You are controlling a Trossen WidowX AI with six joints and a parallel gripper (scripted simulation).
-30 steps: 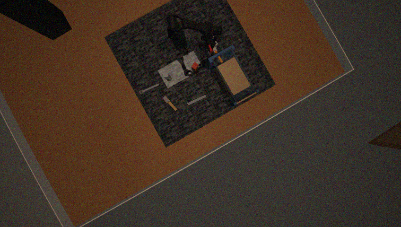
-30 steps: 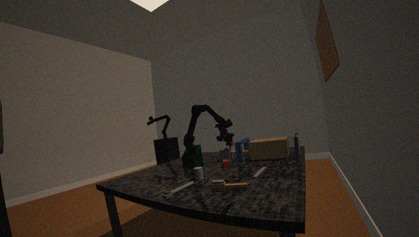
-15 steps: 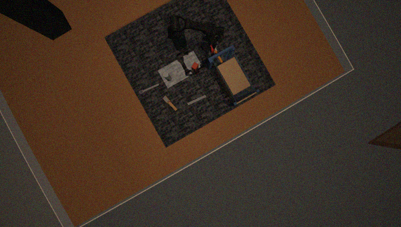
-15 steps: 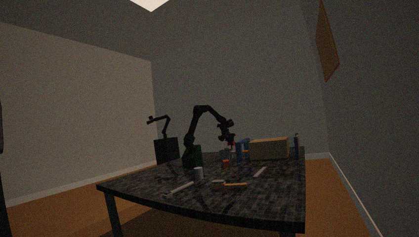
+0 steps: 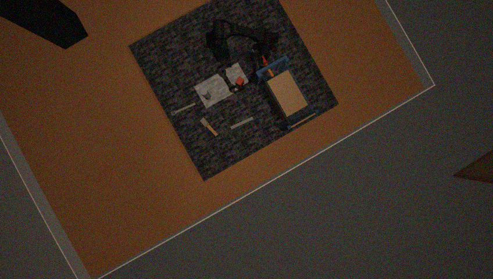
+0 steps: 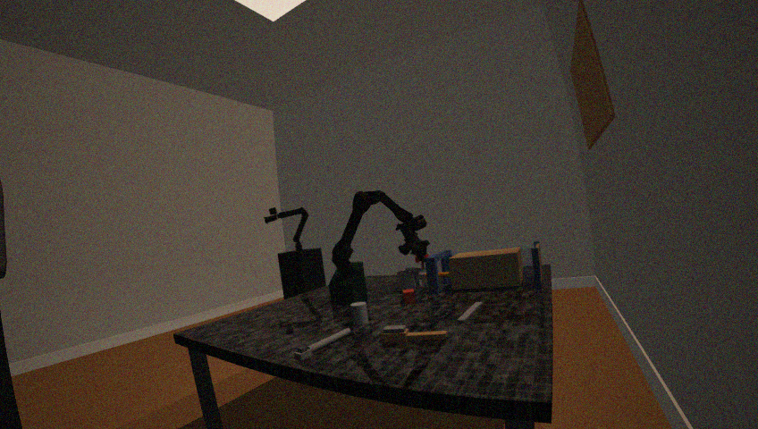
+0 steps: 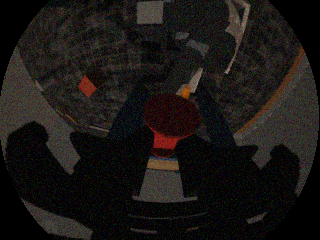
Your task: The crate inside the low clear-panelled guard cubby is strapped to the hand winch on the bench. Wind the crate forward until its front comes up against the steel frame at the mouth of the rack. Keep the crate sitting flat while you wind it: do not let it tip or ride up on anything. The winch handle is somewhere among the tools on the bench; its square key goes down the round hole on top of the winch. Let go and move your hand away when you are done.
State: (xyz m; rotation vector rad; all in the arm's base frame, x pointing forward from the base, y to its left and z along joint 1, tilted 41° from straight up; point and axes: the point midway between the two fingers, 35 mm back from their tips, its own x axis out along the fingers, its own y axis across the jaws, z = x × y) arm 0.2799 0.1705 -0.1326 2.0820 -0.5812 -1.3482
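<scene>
The winch handle lies 5 cm behind my gripper tip, 1 cm to the left of it and 3 cm below it. Round my gripper tip: red grip 2 cm behind; then blue steel frame 5 cm ahead, 3 cm to the left, 3 cm below; then winch 13 cm behind, 2 cm to the left, 10 cm below.
</scene>
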